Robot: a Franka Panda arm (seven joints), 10 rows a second.
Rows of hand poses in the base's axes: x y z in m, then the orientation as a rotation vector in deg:
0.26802 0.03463 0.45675 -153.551 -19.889 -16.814
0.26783 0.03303 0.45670 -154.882 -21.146 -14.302
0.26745 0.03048 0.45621 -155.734 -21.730 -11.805
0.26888 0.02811 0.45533 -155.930 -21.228 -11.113
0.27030 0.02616 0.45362 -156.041 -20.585 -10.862
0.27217 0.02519 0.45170 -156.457 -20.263 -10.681
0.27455 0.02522 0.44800 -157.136 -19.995 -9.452
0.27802 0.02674 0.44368 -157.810 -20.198 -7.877
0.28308 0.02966 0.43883 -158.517 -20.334 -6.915
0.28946 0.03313 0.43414 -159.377 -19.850 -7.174
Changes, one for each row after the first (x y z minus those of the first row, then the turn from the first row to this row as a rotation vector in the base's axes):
-0.00019 -0.00160 -0.00005 -1.548 1.511 1.013
-0.00057 -0.00415 -0.00054 -2.539 3.121 1.643
0.00086 -0.00652 -0.00142 -2.655 3.677 1.377
0.00228 -0.00847 -0.00313 -2.652 3.954 0.962
0.00415 -0.00944 -0.00505 -3.005 4.111 0.697
0.00653 -0.00941 -0.00875 -3.663 4.972 0.583
0.01000 -0.00789 -0.01307 -4.427 5.987 0.838
0.01506 -0.00497 -0.01792 -5.190 6.582 0.945
0.02144 -0.00150 -0.02261 -5.930 6.428 0.424

